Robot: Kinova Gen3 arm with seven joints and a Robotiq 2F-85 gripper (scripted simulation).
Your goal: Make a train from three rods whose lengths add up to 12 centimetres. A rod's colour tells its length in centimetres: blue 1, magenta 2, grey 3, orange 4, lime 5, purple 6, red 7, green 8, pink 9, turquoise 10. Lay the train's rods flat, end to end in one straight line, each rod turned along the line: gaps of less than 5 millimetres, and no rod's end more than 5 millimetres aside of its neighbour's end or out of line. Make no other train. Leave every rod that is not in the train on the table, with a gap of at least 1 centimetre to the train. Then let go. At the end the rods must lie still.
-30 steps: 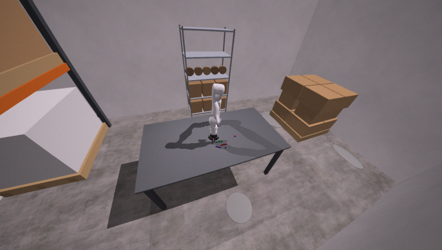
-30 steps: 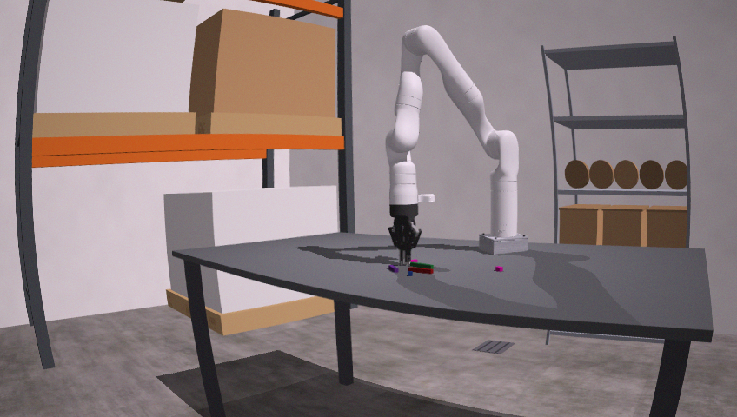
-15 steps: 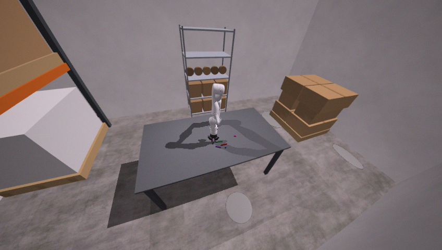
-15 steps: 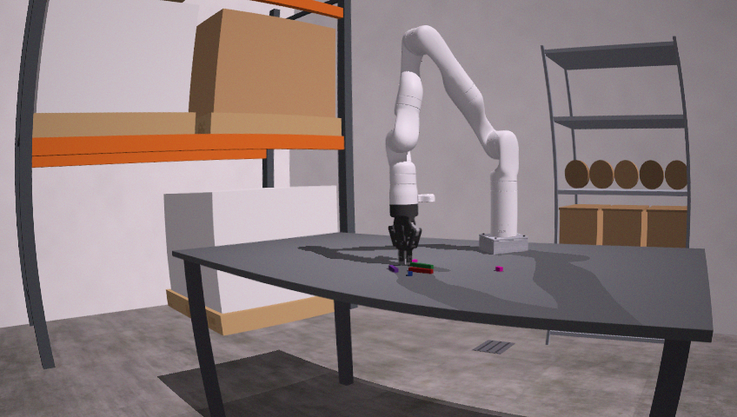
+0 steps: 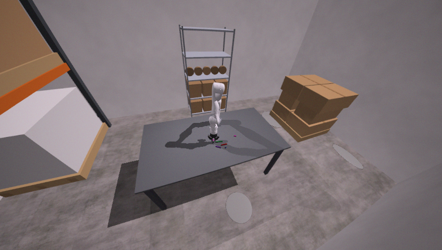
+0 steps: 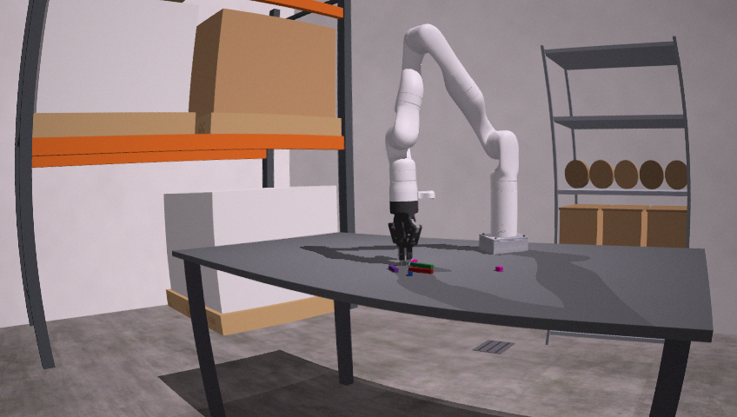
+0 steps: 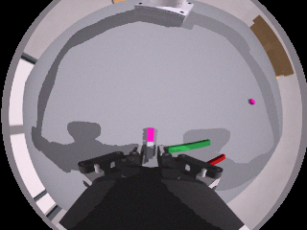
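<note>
The grey rod is 20 mm below my hand. The rest, counted from my hand: red rod: 100 mm to the left, 90 mm ahead, 20 mm below; purple rod: 90 mm ahead, 20 mm to the left, 20 mm below; green rod: 60 mm to the left, 30 mm ahead, 20 mm below.
</note>
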